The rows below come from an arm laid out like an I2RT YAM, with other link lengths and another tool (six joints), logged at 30 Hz.
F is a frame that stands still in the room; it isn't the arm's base.
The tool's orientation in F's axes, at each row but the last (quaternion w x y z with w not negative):
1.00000, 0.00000, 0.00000, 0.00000
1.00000, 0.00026, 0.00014, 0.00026
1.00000, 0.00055, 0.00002, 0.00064
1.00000, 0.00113, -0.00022, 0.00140
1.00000, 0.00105, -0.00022, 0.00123
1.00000, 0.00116, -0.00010, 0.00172
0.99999, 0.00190, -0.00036, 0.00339
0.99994, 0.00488, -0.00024, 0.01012
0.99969, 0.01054, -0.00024, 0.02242
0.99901, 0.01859, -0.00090, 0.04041
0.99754, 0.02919, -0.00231, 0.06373
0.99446, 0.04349, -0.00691, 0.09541
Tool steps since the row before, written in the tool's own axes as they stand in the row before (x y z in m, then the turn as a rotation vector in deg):
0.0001, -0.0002, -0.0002, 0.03, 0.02, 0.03
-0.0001, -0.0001, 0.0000, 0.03, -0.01, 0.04
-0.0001, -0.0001, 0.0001, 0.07, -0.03, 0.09
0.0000, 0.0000, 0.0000, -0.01, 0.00, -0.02
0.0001, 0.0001, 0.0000, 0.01, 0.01, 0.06
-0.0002, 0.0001, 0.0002, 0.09, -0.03, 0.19
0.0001, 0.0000, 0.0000, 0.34, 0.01, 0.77
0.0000, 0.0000, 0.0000, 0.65, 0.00, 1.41
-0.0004, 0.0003, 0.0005, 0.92, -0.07, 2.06
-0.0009, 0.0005, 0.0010, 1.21, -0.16, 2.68
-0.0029, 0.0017, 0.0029, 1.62, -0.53, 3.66
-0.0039, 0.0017, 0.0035, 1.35, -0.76, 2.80
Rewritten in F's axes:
0.0001, -0.0002, -0.0002, 0.03, 0.02, 0.03
-0.0001, -0.0001, 0.0000, 0.03, -0.01, 0.04
-0.0001, -0.0001, 0.0001, 0.07, -0.03, 0.09
0.0000, 0.0000, 0.0000, -0.01, 0.00, -0.02
0.0001, 0.0001, 0.0000, 0.01, 0.01, 0.06
-0.0002, 0.0001, 0.0002, 0.09, -0.03, 0.19
0.0001, 0.0000, 0.0000, 0.34, 0.01, 0.77
0.0000, 0.0000, 0.0000, 0.65, 0.00, 1.41
-0.0004, 0.0003, 0.0005, 0.92, -0.07, 2.06
-0.0009, 0.0004, 0.0010, 1.22, -0.16, 2.68
-0.0031, 0.0011, 0.0030, 1.67, -0.53, 3.64
-0.0042, 0.0006, 0.0035, 1.45, -0.73, 2.75

